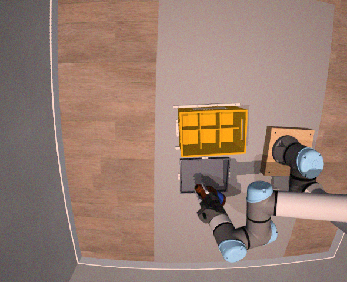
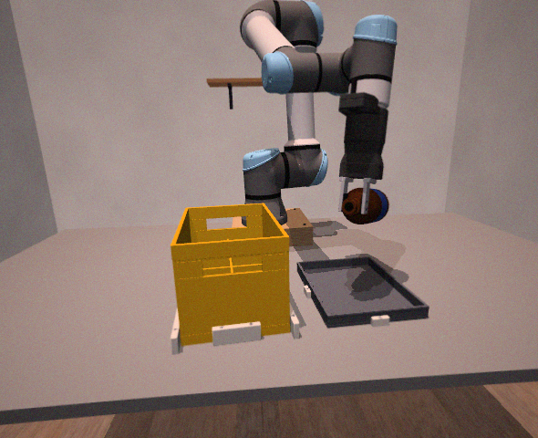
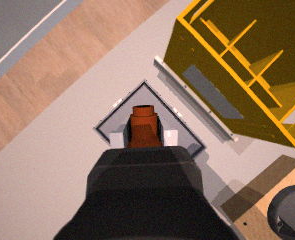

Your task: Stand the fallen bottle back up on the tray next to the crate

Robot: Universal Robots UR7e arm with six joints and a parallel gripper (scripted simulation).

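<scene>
Right now my hand is 3 cm past the brown bottle, 4 cm to the right of it and 1 cm above it. Also, from my hand: yellow crate (9 cm behind, 23 cm to the right, 12 cm below); dark grey tray (4 cm behind, 3 cm to the left, 19 cm below).
</scene>
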